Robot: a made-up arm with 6 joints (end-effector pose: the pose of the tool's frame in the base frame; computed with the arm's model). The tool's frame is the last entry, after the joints.
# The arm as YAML. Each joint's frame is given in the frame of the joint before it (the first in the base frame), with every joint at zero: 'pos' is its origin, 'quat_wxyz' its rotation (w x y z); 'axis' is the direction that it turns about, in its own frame. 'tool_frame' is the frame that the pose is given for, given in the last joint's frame.
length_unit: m
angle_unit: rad
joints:
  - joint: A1
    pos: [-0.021, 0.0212, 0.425]
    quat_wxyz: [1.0, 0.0, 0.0, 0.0]
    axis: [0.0, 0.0, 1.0]
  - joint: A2
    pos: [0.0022, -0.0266, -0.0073]
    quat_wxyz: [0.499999, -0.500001, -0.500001, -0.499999]
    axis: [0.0, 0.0, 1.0]
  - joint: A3
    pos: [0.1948, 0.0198, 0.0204]
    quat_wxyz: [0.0, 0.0, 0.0, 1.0]
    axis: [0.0, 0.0, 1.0]
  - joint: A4
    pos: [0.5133, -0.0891, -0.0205]
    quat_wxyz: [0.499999, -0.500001, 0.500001, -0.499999]
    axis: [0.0, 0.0, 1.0]
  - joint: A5
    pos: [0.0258, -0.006, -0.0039]
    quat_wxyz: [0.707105, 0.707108, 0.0, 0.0]
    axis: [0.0, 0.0, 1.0]
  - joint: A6
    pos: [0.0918, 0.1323, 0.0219]
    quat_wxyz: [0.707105, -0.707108, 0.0, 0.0]
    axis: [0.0, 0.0, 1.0]
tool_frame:
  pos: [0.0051, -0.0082, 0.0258]
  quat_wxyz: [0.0, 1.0, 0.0, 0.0]
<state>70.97 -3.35 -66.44 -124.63 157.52 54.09</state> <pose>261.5 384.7 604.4 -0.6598 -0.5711 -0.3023 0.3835</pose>
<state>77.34 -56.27 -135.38 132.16 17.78 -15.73</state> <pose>-0.2 -350.2 1202.5 -0.9667 -0.1050 -0.1755 0.1536</pose>
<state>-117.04 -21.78 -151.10 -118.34 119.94 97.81</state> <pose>-119.6 220.6 1136.6 0.5066 0.1459 0.2235 0.8199</pose>
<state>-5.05 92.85 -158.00 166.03 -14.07 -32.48</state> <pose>723.0 -145.1 73.3 0.3803 -0.2111 -0.8478 0.3034</pose>
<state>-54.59 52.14 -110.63 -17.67 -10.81 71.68</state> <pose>501.2 -636.1 379.3 0.0221 -0.5648 -0.6617 0.4927</pose>
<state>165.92 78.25 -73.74 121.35 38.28 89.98</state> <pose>-250.1 124.0 -263.6 -0.2966 0.0898 -0.3771 0.8728</pose>
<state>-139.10 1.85 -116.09 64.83 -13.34 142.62</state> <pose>-534.6 -216.0 1030.8 -0.4364 0.7443 -0.0294 0.5046</pose>
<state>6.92 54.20 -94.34 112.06 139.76 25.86</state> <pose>561.7 195.0 283.2 0.6752 0.6435 -0.0600 0.3556</pose>
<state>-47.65 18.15 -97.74 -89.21 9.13 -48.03</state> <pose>537.0 -498.2 526.1 -0.6340 0.0883 0.5040 0.5799</pose>
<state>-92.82 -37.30 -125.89 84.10 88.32 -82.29</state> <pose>86.3 48.0 1189.2 -0.4278 -0.5623 0.3356 0.6231</pose>
